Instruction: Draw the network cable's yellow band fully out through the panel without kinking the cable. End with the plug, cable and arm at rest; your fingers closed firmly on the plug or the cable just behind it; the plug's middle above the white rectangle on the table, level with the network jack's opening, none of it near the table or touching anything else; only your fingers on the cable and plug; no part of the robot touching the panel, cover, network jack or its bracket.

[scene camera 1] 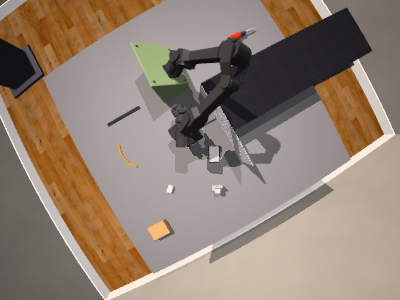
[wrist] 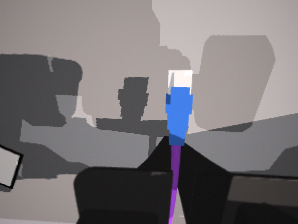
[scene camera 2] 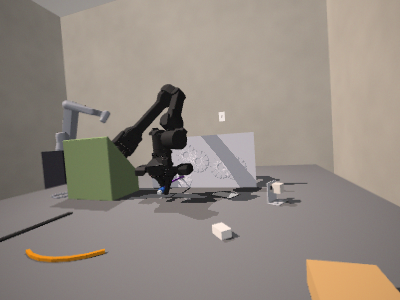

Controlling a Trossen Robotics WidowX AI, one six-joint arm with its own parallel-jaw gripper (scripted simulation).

The pictures show: the gripper and a blue plug.
The gripper is seen too in the wrist view.
